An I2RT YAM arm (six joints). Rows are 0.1 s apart.
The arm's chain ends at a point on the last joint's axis. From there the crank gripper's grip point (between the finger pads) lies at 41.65 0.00 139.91 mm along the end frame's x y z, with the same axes.
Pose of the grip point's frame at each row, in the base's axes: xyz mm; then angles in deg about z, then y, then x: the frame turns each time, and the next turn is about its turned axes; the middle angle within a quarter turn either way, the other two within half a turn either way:
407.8, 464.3, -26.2, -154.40, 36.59, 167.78
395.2, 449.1, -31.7, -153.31, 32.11, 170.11
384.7, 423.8, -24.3, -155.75, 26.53, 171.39
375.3, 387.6, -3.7, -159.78, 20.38, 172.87
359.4, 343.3, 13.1, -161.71, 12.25, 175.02
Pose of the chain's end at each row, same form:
377.2, 416.8, 108.4, -154.40, 36.59, 167.78
372.1, 410.6, 107.2, -153.31, 32.11, 170.11
370.9, 394.6, 118.1, -155.75, 26.53, 171.39
372.6, 368.1, 140.9, -159.78, 20.38, 172.87
373.8, 335.3, 158.1, -161.71, 12.25, 175.02

